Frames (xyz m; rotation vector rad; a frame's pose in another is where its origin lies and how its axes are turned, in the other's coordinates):
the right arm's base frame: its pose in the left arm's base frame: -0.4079 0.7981 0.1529 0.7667 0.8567 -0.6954
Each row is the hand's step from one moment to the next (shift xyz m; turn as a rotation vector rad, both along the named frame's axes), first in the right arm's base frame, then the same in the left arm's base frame.
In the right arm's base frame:
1: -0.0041 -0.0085 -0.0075 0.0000 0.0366 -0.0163
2: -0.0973 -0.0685 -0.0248 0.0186 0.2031 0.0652
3: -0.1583 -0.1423 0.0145 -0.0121 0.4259 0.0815
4: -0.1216 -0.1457 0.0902 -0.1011 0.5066 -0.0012
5: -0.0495 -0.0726 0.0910 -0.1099 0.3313 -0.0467
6: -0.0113 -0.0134 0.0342 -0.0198 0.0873 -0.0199
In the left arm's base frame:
1: -0.0116 0.0024 -0.0023 0.0224 0.0330 0.0039
2: -0.1100 0.0048 0.0514 0.1941 0.0527 0.0734
3: -0.1818 -0.0534 0.0981 0.3610 0.1666 0.1734
4: -0.1372 -0.1249 0.0986 0.3495 0.2971 0.2375
5: -0.0450 -0.1021 0.0597 0.1896 0.2413 0.1727
6: -0.0025 -0.0325 0.0204 0.0514 0.0677 0.0344

